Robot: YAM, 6 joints.
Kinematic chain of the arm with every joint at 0, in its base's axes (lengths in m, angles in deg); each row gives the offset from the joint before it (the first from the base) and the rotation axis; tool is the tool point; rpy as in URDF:
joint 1: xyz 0 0 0.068 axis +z
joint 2: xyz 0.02 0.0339 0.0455 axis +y
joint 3: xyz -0.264 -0.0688 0 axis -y
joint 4: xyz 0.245 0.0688 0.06 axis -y
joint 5: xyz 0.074 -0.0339 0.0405 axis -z
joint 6: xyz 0.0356 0 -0.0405 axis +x
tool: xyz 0 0 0 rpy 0 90 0
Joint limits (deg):
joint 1: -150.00..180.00
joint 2: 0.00..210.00
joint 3: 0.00..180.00
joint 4: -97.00..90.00
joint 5: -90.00..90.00
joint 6: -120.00..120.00
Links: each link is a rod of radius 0.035 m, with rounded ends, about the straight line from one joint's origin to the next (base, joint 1, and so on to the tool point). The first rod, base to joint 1, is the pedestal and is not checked.
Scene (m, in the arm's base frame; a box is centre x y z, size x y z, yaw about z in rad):
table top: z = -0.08
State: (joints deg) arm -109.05 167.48 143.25 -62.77 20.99 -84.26
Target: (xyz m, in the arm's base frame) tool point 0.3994 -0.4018 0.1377
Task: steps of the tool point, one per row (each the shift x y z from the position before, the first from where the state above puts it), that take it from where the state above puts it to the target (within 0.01 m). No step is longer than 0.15 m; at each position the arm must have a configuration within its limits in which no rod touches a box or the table.
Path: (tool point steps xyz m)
1: 0.1162 -0.0384 0.0226
2: 0.1237 -0.0100 0.0233
3: 0.1243 0.0197 0.0241
4: 0.1174 0.0490 0.0246
5: 0.1033 0.0760 0.0254

